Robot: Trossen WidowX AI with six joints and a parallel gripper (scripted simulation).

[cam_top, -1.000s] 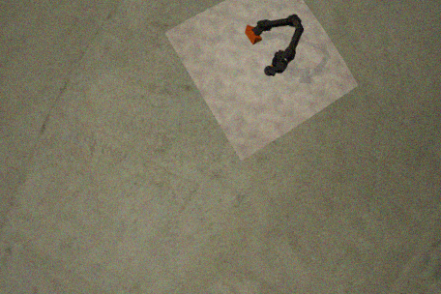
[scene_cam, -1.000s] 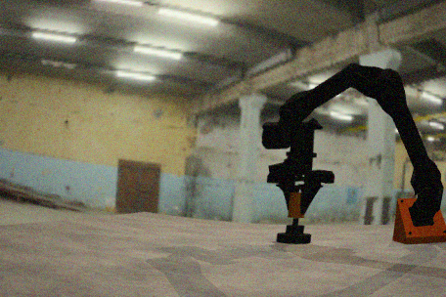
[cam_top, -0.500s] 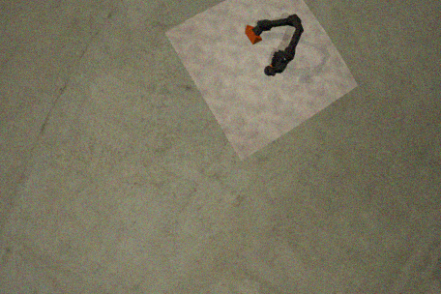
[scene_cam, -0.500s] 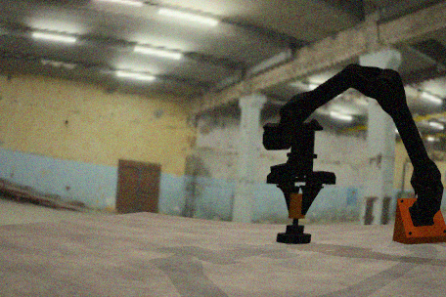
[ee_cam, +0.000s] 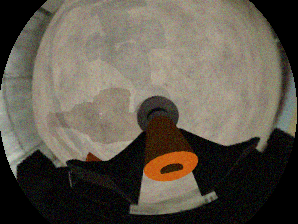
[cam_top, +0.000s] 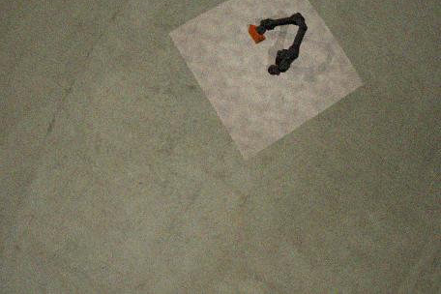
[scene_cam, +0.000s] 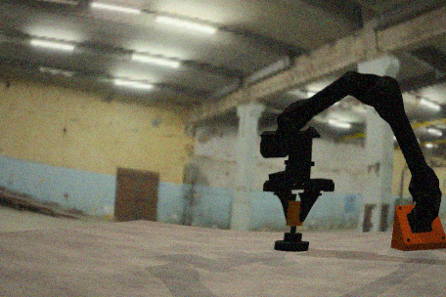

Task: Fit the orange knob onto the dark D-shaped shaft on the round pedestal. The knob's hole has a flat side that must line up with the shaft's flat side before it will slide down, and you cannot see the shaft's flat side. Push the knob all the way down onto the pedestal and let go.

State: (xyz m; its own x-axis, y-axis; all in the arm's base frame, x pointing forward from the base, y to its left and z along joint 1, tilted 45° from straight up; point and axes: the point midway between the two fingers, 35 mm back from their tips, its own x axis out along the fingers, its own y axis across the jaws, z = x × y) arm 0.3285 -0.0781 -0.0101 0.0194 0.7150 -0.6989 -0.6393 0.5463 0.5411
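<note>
My gripper tip is now 2 cm below the orange knob. Round my gripper tip: round dark pedestal (4 cm below).
</note>
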